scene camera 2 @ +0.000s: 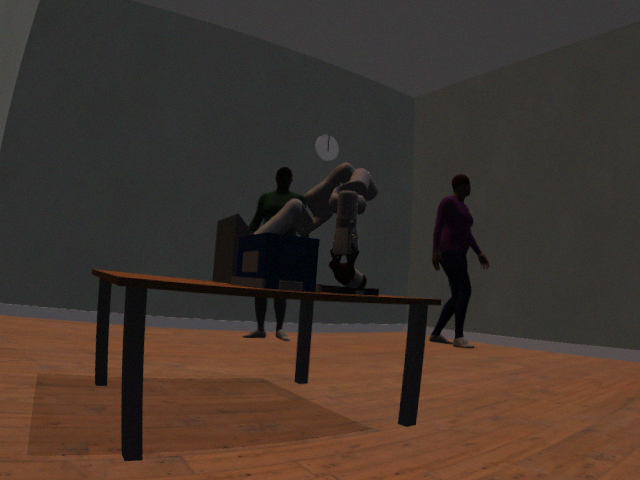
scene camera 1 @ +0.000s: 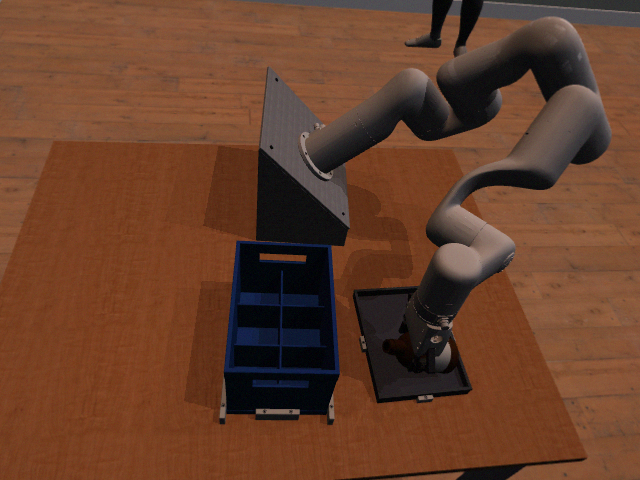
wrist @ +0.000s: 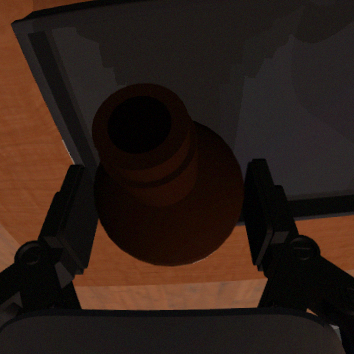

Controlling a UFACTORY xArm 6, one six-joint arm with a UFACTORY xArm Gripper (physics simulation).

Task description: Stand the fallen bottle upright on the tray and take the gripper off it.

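Seen in the pictures: gripper, fingertip midpoint: (scene camera 2: 342, 273) (scene camera 1: 410, 350) (wrist: 168, 181); arm's base, link origin: (scene camera 1: 314, 157).
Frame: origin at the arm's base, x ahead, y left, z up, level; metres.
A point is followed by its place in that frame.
The brown bottle (scene camera 1: 395, 347) @(x 0.478, y 0.103, z -0.052 m) (scene camera 2: 341, 271) @(x 0.490, y 0.122, z -0.083 m) (wrist: 170, 230) @(x 0.467, y 0.135, z -0.054 m) with a white band is tilted, its neck up toward the crate side and its base low to the right. My gripper (scene camera 1: 416, 344) @(x 0.468, y 0.144, z -0.088 m) (scene camera 2: 344, 258) (wrist: 168, 181) @(x 0.468, y 0.144, z -0.088 m) is shut on the bottle's body, one finger on each side, and points down over the tray. The dark tray (scene camera 1: 379, 310) @(x 0.332, y 0.125, z -0.157 m) (scene camera 2: 330, 289) @(x 0.494, y 0.077, z -0.150 m) (wrist: 325, 205) @(x 0.325, y 0.258, z -0.146 m) lies under the bottle. In scene camera 2 the base is close to the tray; whether it touches is hidden behind the rim. The wrist view shows the open mouth; the base is hidden there.
A blue divided crate (scene camera 1: 279, 395) @(x 0.544, y -0.117, z -0.076 m) (scene camera 2: 289, 263) @(x 0.543, y -0.125, z -0.076 m) stands left of the tray, with light blocks at its foot. The grey wedge-shaped arm mount (scene camera 1: 294, 201) @(x 0.127, y -0.058, z -0.019 m) stands behind the crate. The table's (scene camera 1: 129, 310) @(x 0.302, y -0.409, z -0.162 m) right edge runs beyond the tray. Two people stand in the room behind.
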